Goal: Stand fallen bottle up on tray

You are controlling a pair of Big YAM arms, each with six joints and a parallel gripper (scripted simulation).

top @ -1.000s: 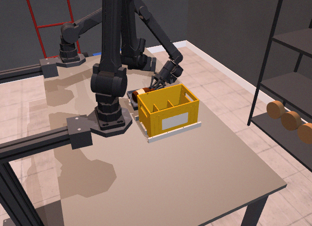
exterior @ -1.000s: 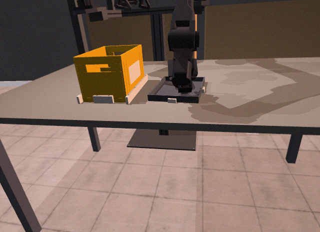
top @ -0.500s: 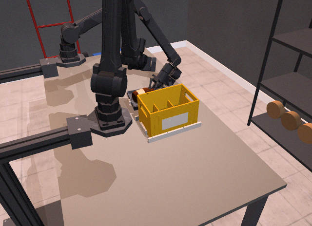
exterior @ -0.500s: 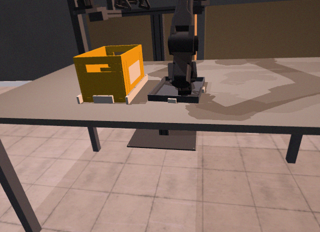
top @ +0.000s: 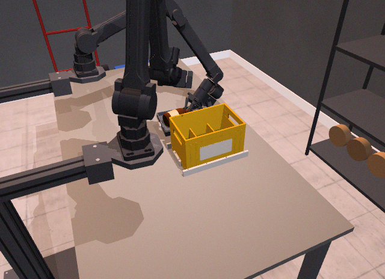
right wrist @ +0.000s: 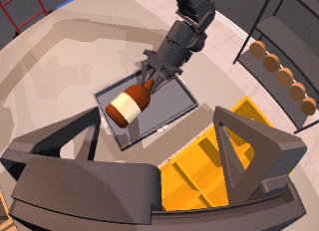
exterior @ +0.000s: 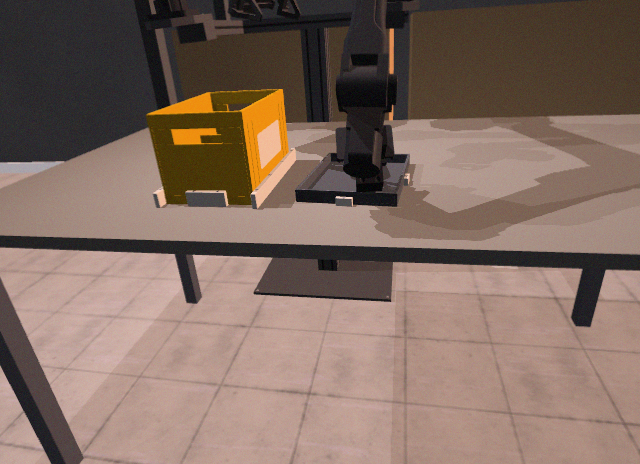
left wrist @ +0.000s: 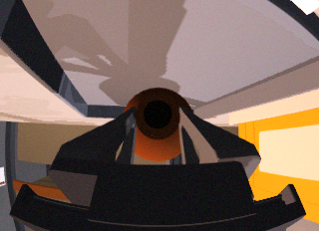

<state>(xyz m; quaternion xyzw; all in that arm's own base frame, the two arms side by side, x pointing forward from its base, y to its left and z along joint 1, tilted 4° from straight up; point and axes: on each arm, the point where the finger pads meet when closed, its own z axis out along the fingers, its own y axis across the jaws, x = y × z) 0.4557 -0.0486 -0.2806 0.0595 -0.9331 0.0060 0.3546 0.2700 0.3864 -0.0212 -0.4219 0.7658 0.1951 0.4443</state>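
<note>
Now: left hand 30 mm above the dark tray, 20 mm past it and 10 mm to the left of it. Also, from my left hand: yellow crate (280 mm to the right, 50 mm behind, 40 mm above); brown bottle (50 mm behind).
</note>
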